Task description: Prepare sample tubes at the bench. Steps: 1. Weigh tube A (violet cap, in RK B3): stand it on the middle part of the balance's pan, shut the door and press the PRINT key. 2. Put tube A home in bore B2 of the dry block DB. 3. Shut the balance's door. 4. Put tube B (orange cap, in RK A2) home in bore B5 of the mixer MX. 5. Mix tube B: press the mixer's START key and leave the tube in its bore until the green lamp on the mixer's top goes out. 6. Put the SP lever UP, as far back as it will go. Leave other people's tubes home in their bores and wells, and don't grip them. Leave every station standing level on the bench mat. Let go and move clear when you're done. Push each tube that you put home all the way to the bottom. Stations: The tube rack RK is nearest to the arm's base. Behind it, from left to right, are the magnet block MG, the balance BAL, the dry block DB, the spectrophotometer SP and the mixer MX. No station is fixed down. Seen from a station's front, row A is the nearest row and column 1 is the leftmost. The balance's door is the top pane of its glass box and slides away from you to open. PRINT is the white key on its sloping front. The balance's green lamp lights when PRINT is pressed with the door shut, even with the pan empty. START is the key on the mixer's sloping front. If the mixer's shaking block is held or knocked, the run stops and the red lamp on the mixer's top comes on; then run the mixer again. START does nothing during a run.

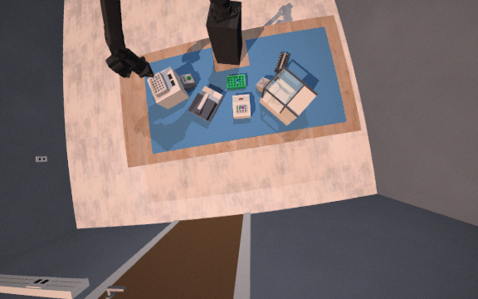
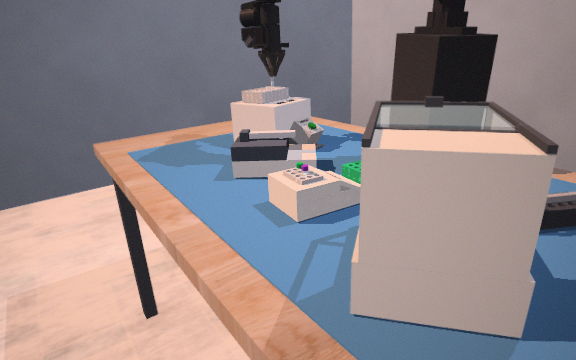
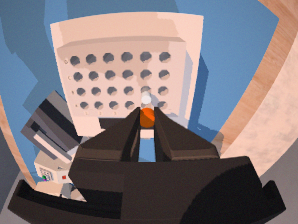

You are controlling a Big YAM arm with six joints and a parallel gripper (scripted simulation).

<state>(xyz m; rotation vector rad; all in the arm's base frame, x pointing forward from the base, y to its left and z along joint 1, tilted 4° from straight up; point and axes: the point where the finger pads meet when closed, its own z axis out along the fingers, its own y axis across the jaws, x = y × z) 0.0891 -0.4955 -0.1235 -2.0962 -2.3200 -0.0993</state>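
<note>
The mixer's shaking block is 30 mm ahead of my hand, 10 mm to the right of it and 60 mm below it. The rest, counted from my hand: spectrophotometer lever 220 mm ahead, 210 mm to the left, 120 mm below; orange-capped tube 20 mm below; mixer's start key 10 mm ahead, 170 mm to the left, 140 mm below.
</note>
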